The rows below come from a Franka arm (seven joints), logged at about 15 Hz.
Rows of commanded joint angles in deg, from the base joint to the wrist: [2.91 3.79 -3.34 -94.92 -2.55 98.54 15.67]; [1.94 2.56 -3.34 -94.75 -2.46 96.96 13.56]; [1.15 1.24 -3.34 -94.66 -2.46 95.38 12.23]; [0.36 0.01 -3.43 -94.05 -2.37 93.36 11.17]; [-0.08 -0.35 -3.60 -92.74 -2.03 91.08 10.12]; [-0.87 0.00 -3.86 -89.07 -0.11 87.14 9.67]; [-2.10 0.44 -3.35 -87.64 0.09 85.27 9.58]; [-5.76 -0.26 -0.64 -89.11 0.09 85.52 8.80]
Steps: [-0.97 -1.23 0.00 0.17 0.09 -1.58 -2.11]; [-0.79 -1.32 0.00 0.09 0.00 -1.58 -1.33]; [-0.79 -1.23 -0.09 0.61 0.09 -2.02 -1.06]; [-0.44 -0.36 -0.17 1.31 0.34 -2.28 -1.05]; [-0.79 0.35 -0.26 3.67 1.92 -3.94 -0.45]; [-1.23 0.44 0.51 1.43 0.20 -1.87 -0.09]; [-3.66 -0.70 2.71 -1.47 0.00 0.25 -0.78]
